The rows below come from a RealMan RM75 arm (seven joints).
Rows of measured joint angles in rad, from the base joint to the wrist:
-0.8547, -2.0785, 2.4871, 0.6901, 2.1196, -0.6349, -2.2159
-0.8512, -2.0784, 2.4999, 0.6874, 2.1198, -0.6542, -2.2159
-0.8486, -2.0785, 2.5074, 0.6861, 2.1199, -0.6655, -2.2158
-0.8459, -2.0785, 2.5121, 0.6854, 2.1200, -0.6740, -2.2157
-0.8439, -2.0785, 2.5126, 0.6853, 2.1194, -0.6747, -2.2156
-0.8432, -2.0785, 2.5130, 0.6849, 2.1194, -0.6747, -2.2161
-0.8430, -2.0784, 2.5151, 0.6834, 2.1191, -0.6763, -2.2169
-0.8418, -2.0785, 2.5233, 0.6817, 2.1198, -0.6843, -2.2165
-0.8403, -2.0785, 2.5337, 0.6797, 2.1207, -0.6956, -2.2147
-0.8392, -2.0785, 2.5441, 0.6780, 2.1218, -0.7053, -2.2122
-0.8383, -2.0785, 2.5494, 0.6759, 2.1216, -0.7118, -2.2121
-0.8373, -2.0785, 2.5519, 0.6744, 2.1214, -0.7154, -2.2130
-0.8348, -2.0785, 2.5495, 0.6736, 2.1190, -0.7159, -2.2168
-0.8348, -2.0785, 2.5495, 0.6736, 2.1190, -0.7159, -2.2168
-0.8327, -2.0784, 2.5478, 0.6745, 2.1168, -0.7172, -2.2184
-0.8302, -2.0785, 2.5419, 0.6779, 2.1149, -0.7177, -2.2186
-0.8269, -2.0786, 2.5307, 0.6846, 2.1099, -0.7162, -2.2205
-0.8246, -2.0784, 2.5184, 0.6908, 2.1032, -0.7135, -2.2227
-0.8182, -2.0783, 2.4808, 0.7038, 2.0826, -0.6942, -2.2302
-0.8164, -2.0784, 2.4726, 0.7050, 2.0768, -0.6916, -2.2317
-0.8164, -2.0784, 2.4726, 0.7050, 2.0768, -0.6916, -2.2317
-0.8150, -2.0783, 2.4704, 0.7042, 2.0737, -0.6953, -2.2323
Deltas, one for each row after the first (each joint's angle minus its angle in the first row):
0.0035, 0.0001, 0.0128, -0.0027, 0.0002, -0.0193, 0.0000
0.0061, 0.0000, 0.0203, -0.0040, 0.0003, -0.0306, 0.0001
0.0088, 0.0000, 0.0250, -0.0047, 0.0004, -0.0391, 0.0002
0.0108, 0.0000, 0.0255, -0.0048, -0.0002, -0.0398, 0.0003
0.0115, 0.0000, 0.0259, -0.0052, -0.0002, -0.0398, -0.0002
0.0117, 0.0001, 0.0280, -0.0067, -0.0005, -0.0414, -0.0010
0.0129, 0.0000, 0.0362, -0.0084, 0.0002, -0.0494, -0.0006
0.0144, 0.0000, 0.0466, -0.0104, 0.0011, -0.0607, 0.0012
0.0155, 0.0000, 0.0570, -0.0121, 0.0022, -0.0704, 0.0037
0.0164, 0.0000, 0.0623, -0.0142, 0.0020, -0.0769, 0.0038
0.0174, 0.0000, 0.0648, -0.0157, 0.0018, -0.0805, 0.0029
0.0199, 0.0000, 0.0624, -0.0165, -0.0006, -0.0810, -0.0009
0.0199, 0.0000, 0.0624, -0.0165, -0.0006, -0.0810, -0.0009
0.0220, 0.0001, 0.0607, -0.0156, -0.0028, -0.0823, -0.0025
0.0245, 0.0000, 0.0548, -0.0122, -0.0047, -0.0828, -0.0027
0.0278, -0.0001, 0.0436, -0.0055, -0.0097, -0.0813, -0.0046
0.0301, 0.0001, 0.0313, 0.0007, -0.0164, -0.0786, -0.0068
0.0365, 0.0002, -0.0063, 0.0137, -0.0370, -0.0593, -0.0143
0.0383, 0.0001, -0.0145, 0.0149, -0.0428, -0.0567, -0.0158
0.0383, 0.0001, -0.0145, 0.0149, -0.0428, -0.0567, -0.0158
0.0397, 0.0002, -0.0167, 0.0141, -0.0459, -0.0604, -0.0164

